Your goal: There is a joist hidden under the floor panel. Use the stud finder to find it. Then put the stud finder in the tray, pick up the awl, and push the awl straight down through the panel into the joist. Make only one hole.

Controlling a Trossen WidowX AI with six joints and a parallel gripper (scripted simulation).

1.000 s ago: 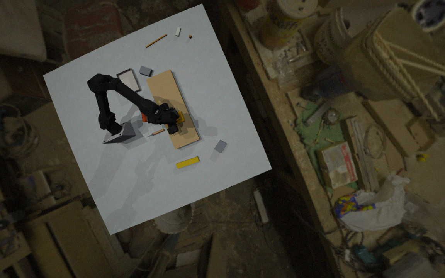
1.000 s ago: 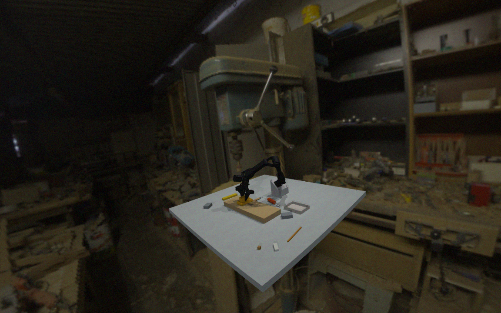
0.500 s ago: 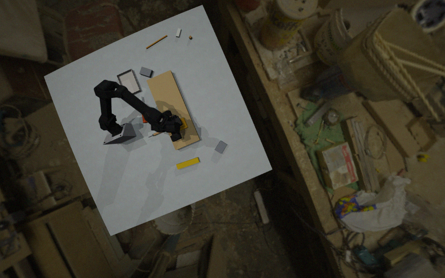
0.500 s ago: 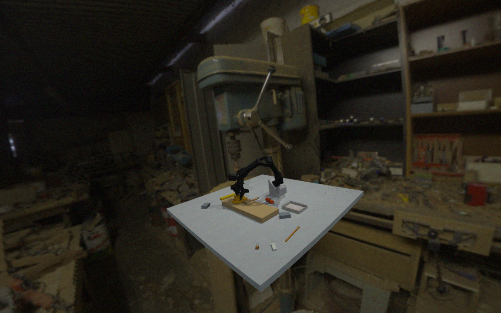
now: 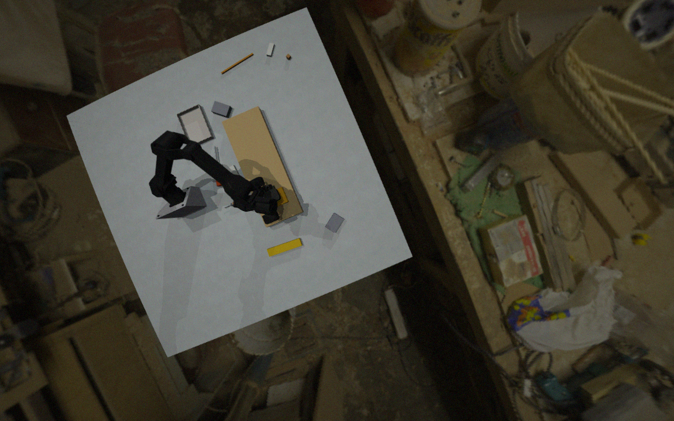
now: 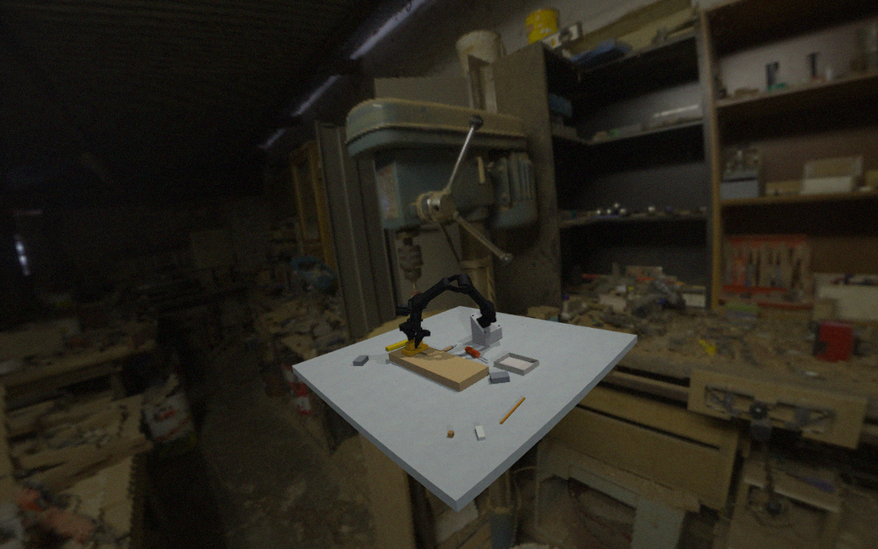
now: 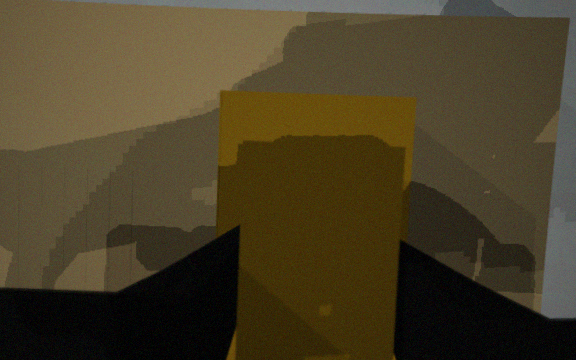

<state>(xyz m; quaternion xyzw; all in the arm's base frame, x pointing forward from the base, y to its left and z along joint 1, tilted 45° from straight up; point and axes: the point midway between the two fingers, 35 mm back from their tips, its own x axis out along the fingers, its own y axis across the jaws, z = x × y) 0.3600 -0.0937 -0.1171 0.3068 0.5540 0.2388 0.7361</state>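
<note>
Now: gripper tip 470 mm to the right of the tray, 230 mm past it and 50 mm above it. Round my gripper tip: awl 190 mm behind, 60 mm to the left, 60 mm below; then yellow bar 220 mm to the right, 60 mm below, 50 mm behind; then stud finder 20 mm behind, 20 mm above.
</note>
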